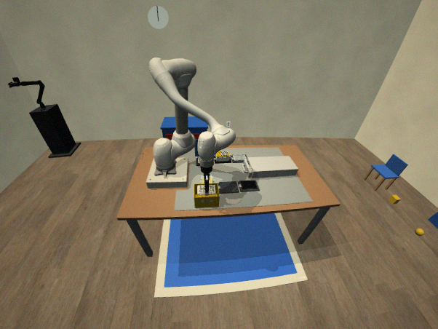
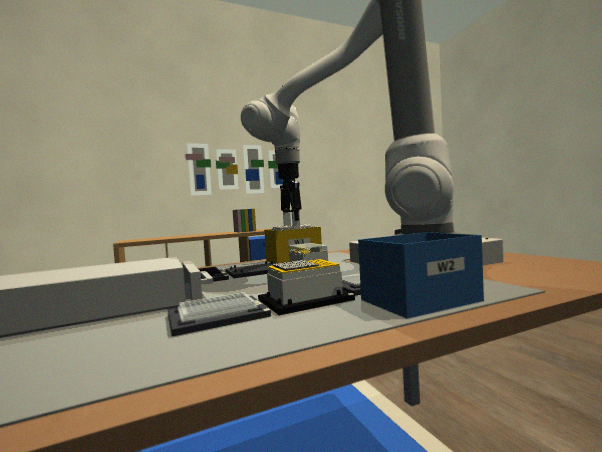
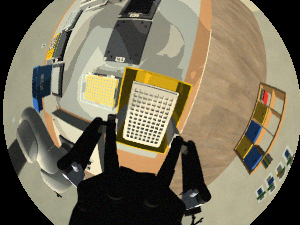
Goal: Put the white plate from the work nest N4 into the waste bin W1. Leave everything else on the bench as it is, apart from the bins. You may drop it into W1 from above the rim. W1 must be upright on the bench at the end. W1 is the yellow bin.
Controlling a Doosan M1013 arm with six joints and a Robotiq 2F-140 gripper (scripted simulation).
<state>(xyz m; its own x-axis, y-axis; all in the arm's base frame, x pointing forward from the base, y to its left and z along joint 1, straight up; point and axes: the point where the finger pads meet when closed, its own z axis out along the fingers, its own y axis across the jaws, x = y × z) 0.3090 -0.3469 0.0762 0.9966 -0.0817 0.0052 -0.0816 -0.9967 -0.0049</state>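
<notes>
The yellow bin W1 lies 10 cm below my hand. Also, from my hand: yellow-topped tip box: 21 cm ahead, 49 cm to the left, 9 cm below; long grey box: 59 cm ahead, 28 cm to the left, 11 cm below; blue bin W2: 5 cm ahead, 64 cm to the left, 10 cm below.
</notes>
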